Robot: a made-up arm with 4 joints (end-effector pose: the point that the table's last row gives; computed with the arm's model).
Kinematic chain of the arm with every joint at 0, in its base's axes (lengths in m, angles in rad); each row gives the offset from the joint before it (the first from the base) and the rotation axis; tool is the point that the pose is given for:
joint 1: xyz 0 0 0.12 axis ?
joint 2: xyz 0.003 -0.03 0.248 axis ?
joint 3: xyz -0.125 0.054 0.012 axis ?
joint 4: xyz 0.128 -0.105 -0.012 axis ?
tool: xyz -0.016 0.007 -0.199
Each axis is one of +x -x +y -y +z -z.
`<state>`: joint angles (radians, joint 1 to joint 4).
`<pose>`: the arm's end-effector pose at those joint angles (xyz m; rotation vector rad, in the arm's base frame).
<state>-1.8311 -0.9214 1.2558 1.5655</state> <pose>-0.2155 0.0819 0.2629 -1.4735 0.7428 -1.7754</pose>
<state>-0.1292 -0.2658 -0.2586 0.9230</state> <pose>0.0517 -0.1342 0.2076 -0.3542 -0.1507 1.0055</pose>
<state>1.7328 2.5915 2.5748 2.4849</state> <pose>0.2262 -0.0966 0.2551 0.2454 -0.9111 -2.0939</pose>
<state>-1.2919 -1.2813 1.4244 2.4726</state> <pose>-0.1688 0.1923 0.3394 -0.4327 1.5748 -1.0804</pose>
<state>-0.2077 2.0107 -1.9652 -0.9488</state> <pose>0.1857 -0.1009 0.2944 -1.5014 0.3548 1.3053</pose>
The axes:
joint 1: -z
joint 2: +y
joint 3: +x
joint 4: +z

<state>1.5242 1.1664 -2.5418 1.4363</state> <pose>0.0148 -0.2336 0.4735 0.2424 2.1805 1.3876</pose>
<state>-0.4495 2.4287 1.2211 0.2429</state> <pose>-0.1610 0.1303 0.4954 0.2961 1.9383 -1.0092</pose>
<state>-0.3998 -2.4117 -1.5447 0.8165</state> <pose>0.0129 -0.2006 0.2711 -0.8922 -1.4084 -0.9083</pose>
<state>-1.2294 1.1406 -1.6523 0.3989</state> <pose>0.2071 0.0520 0.4369 -2.1069 0.2511 2.0283</pose>
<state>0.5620 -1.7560 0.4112 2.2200</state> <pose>0.1910 -0.1244 0.4174 -1.8991 -0.6958 1.5004</pose>
